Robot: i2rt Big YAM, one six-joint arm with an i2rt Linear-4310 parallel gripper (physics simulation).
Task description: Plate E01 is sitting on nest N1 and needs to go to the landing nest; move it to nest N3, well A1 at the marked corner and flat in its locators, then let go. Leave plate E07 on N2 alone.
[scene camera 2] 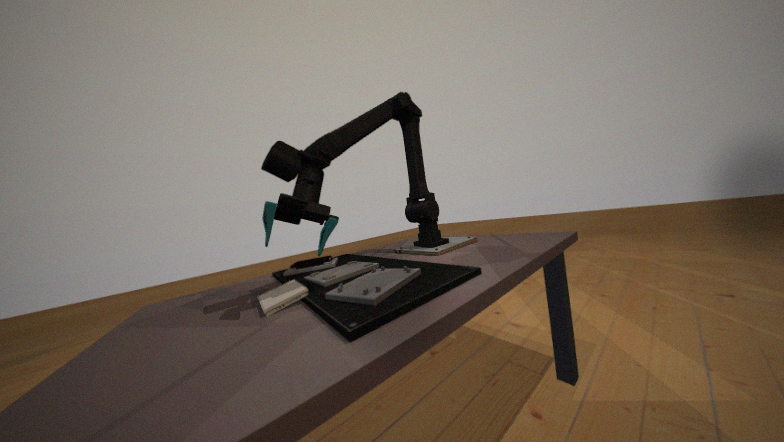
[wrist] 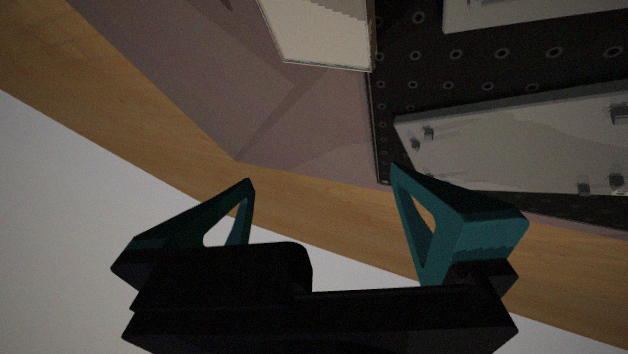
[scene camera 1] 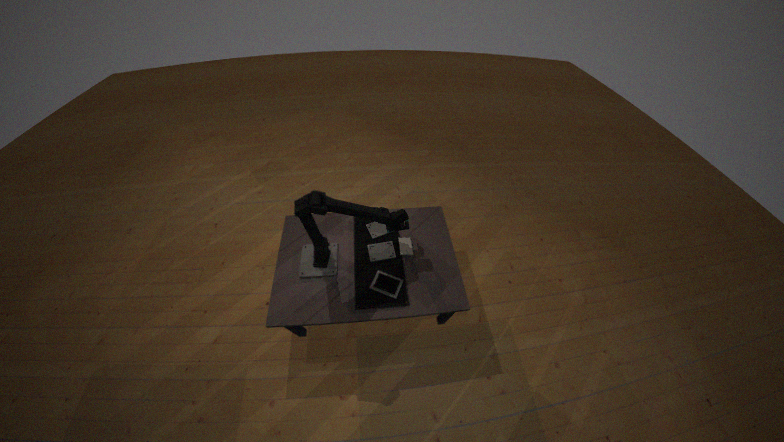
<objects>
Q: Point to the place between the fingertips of my gripper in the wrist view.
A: At 318,177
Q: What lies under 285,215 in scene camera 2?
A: My gripper.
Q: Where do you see a grey fixture plate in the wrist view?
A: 561,141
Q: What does my gripper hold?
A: Nothing.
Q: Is my gripper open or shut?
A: Open.
</objects>
